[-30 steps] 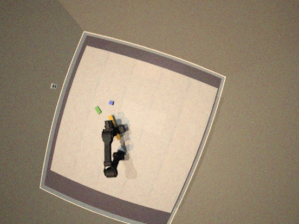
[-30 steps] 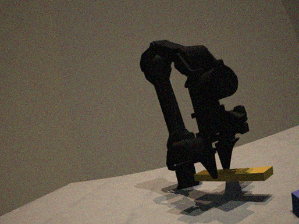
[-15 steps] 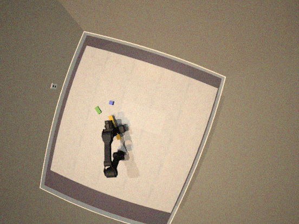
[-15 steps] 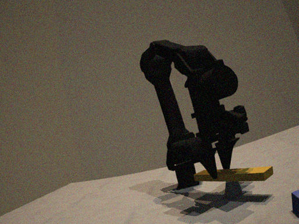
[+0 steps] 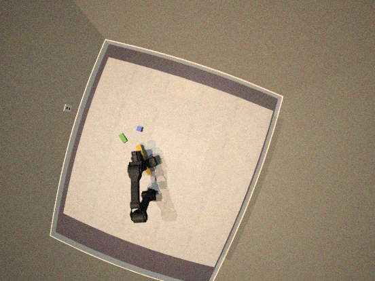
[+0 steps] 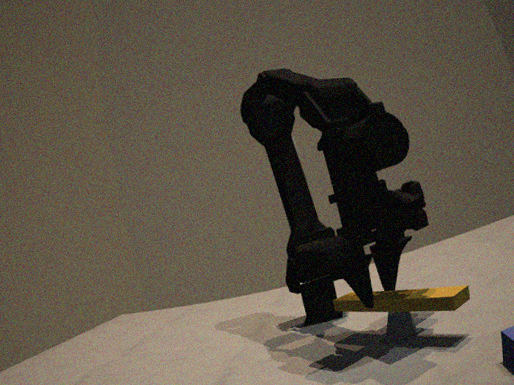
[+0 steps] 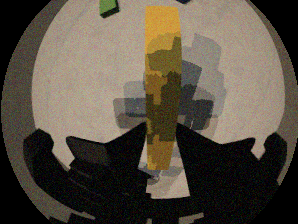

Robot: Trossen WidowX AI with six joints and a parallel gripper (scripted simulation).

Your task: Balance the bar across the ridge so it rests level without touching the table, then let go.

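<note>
Now: the yellow bar 2 cm to the left of my gripper tip and 2 cm ahead of it. From my gripper tip the other things lie so: blue cube 21 cm ahead, 12 cm to the left, 3 cm below; then green block 22 cm to the left, 11 cm ahead, 4 cm below.
</note>
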